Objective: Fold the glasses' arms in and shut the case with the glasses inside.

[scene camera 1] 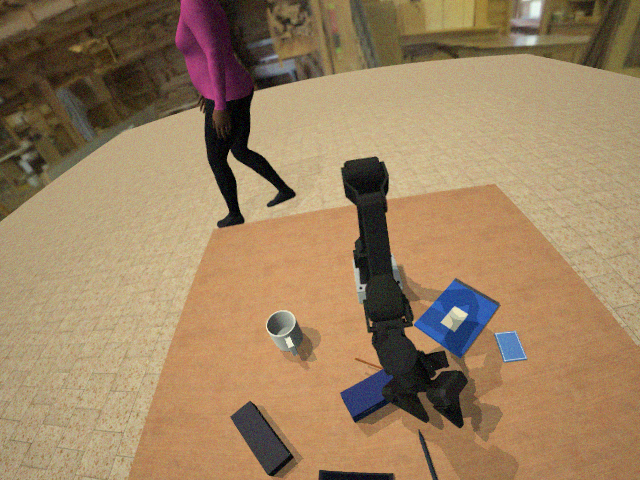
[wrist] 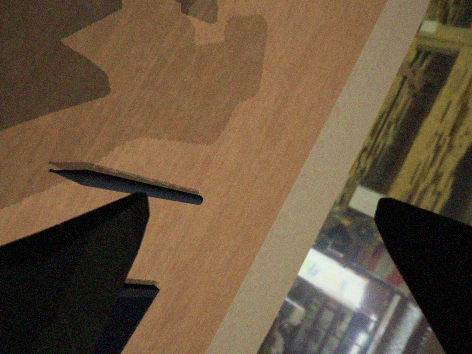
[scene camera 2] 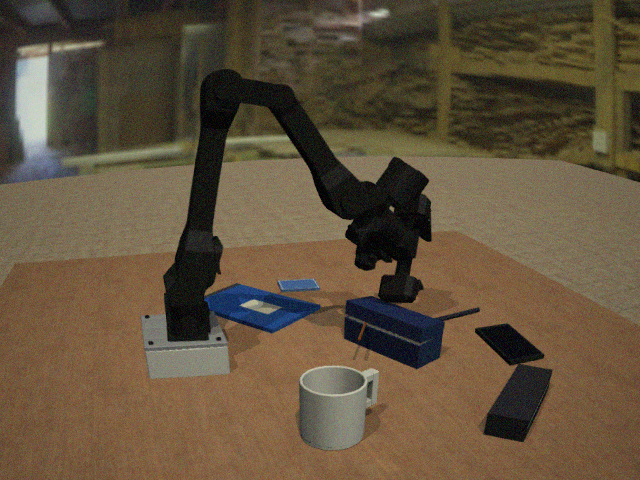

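Where they show: gripper, fingertip midpoint: (scene camera 1: 443,423) (wrist: 263,206) (scene camera 2: 425,264); arm's base at its link origin: (scene camera 2: 187,332).
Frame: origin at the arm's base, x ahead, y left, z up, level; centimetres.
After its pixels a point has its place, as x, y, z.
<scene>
The dark blue case (scene camera 1: 368,394) {34.8, -3.0, 1.1} (scene camera 2: 392,333) {31.7, -3.4, -1.3} lies on the table. Its lid is down, with a pale seam along the side. A thin orange rod (scene camera 1: 368,363) {26.9, -2.6, -0.7} (scene camera 2: 362,331) {27.0, -2.3, -0.8}, seemingly an arm of the glasses, sticks out on the mug's side of the case. The rest of the glasses does not show. My gripper (scene camera 1: 443,422) {42.8, 10.6, 4.9} (scene camera 2: 400,289) (wrist: 263,206) {42.8, 10.6, 4.9} is open and empty, above the table at the far side of the case in the scene camera 2 view. The arm hides one end of the case in the scene camera 1 view.
A grey mug (scene camera 1: 284,330) {14.1, -25.6, -4.7} (scene camera 2: 332,408) {15.3, -28.0, 1.3}, black box (scene camera 1: 262,438) {43.5, -26.4, -2.0} (scene camera 2: 518,403) {40.2, -30.6, -2.0}, black flat slab (scene camera 1: 356,475) {50.0, -6.4, -4.7} (scene camera 2: 509,343) {52.5, -7.7, -4.7}, dark pen (scene camera 1: 427,454) {46.7, 8.2, -4.6} (scene camera 2: 459,314) {50.0, 8.3, -4.8} (wrist: 125,186) {45.9, 8.0, -4.6}, blue tray (scene camera 1: 473,322) {16.9, 26.2, -4.7} (scene camera 2: 279,321) {17.0, 13.7, -4.7} with a cream piece, and light blue card (scene camera 1: 510,346) {25.0, 33.6, -5.0} (scene camera 2: 298,284) {24.7, 33.4, -5.0} lie around.
</scene>
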